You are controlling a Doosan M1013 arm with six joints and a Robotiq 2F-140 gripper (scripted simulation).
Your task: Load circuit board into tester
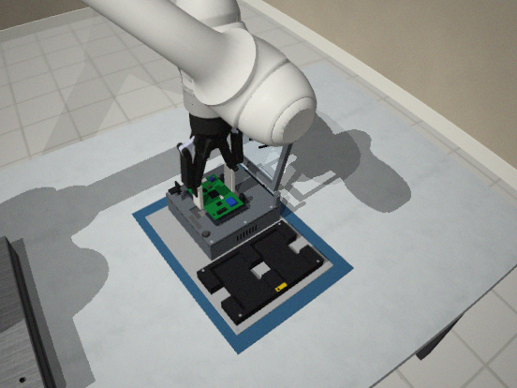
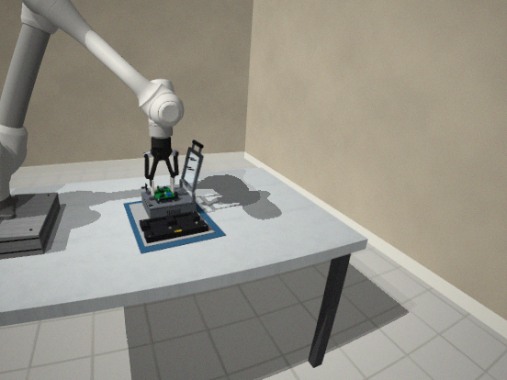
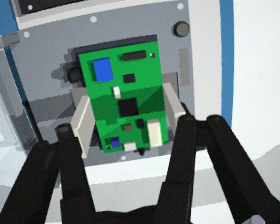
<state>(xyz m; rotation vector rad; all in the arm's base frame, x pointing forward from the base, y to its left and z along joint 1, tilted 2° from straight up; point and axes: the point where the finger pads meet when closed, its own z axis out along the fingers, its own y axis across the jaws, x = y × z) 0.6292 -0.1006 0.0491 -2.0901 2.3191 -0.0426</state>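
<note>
Now: the green circuit board 20 mm below my hand. The rest, counted from my hand: latch hook (50 mm behind, 60 mm to the left, 20 mm below); tester lid (130 mm ahead, 10 mm to the right, 80 mm above).
</note>
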